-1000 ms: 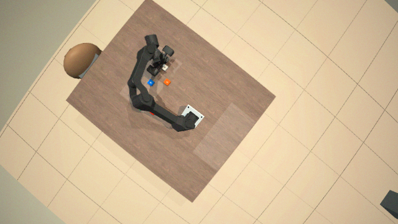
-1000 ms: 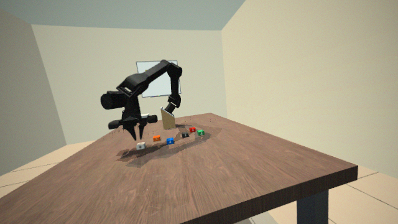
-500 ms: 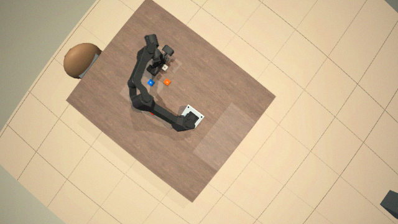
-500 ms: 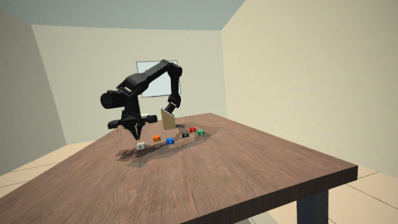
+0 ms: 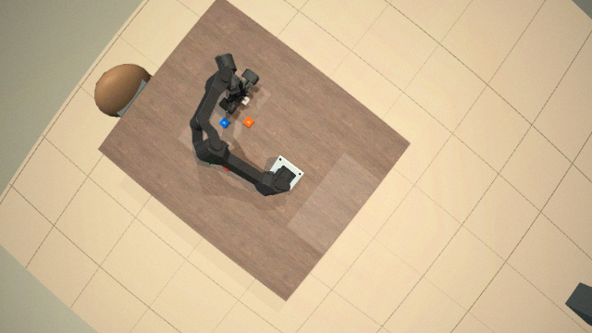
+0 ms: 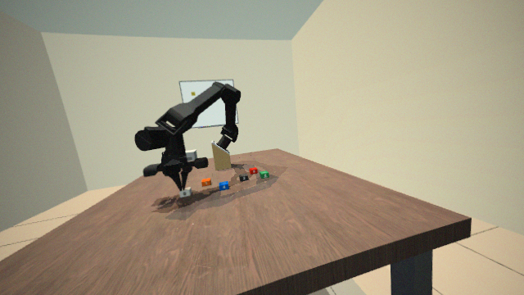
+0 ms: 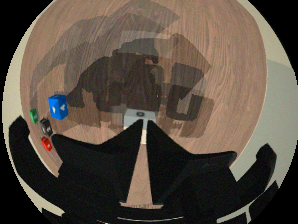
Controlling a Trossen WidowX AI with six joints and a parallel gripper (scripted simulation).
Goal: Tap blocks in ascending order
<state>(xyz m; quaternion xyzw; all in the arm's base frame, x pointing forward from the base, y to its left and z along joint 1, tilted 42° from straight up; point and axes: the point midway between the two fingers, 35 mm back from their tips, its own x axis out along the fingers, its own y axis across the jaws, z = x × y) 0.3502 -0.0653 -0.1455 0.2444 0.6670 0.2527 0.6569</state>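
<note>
Right now the white block is 1 cm behind my gripper tip, 1 cm to the left of it and 1 cm below it. Round my gripper tip: blue block (14 cm to the left, 1 cm below); black block (6 cm behind, 22 cm to the left, 1 cm below); orange block (8 cm behind, 7 cm to the left, 1 cm below).
</note>
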